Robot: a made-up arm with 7 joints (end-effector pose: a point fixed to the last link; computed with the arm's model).
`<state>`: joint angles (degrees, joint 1 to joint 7).
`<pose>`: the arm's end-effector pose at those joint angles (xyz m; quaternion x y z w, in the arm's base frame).
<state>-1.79 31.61 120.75 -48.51 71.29 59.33 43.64</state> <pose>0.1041 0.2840 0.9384 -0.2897 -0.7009 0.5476 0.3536</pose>
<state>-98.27 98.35 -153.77 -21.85 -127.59 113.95 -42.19</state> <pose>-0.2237 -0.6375 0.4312 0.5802 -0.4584 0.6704 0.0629</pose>
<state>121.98 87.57 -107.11 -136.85 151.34 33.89 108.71</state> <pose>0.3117 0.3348 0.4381 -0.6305 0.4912 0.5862 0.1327</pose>
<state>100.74 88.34 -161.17 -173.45 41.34 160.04 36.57</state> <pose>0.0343 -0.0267 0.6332 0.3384 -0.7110 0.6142 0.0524</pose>
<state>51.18 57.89 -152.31 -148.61 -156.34 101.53 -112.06</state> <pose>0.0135 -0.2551 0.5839 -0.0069 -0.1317 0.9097 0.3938</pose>
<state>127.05 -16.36 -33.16 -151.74 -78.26 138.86 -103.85</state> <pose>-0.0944 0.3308 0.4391 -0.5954 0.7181 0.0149 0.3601</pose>
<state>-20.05 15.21 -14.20 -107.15 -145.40 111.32 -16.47</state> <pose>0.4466 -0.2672 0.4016 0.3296 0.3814 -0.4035 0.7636</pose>
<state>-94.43 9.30 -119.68 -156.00 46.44 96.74 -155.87</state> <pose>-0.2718 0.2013 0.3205 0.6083 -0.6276 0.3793 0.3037</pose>
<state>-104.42 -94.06 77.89 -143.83 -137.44 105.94 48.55</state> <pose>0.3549 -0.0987 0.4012 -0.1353 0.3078 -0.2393 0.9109</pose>
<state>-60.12 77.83 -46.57 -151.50 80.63 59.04 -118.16</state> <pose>-0.1646 -0.1297 0.0706 -0.5204 0.6043 -0.3791 0.4693</pose>
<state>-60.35 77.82 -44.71 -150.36 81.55 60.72 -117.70</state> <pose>-0.1608 -0.1335 0.0612 -0.5268 0.5985 -0.3728 0.4746</pose>
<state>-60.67 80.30 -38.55 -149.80 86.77 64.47 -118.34</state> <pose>-0.1460 -0.1168 0.0367 -0.5315 0.6037 -0.3569 0.4750</pose>
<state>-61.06 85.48 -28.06 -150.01 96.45 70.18 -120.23</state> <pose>-0.1187 -0.0700 0.0055 -0.5298 0.6249 -0.3277 0.4705</pose>
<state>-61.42 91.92 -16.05 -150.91 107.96 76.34 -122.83</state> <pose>-0.0861 -0.0019 -0.0108 -0.5205 0.6583 -0.2844 0.4636</pose>
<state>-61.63 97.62 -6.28 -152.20 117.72 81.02 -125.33</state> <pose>-0.0598 0.0602 -0.0049 -0.5089 0.6901 -0.2368 0.4569</pose>
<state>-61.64 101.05 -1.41 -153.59 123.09 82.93 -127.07</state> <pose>-0.0486 0.0954 0.0089 -0.5015 0.7095 -0.2043 0.4510</pose>
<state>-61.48 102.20 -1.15 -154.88 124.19 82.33 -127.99</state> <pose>-0.0514 0.1051 0.0185 -0.5000 0.7173 -0.1941 0.4448</pose>
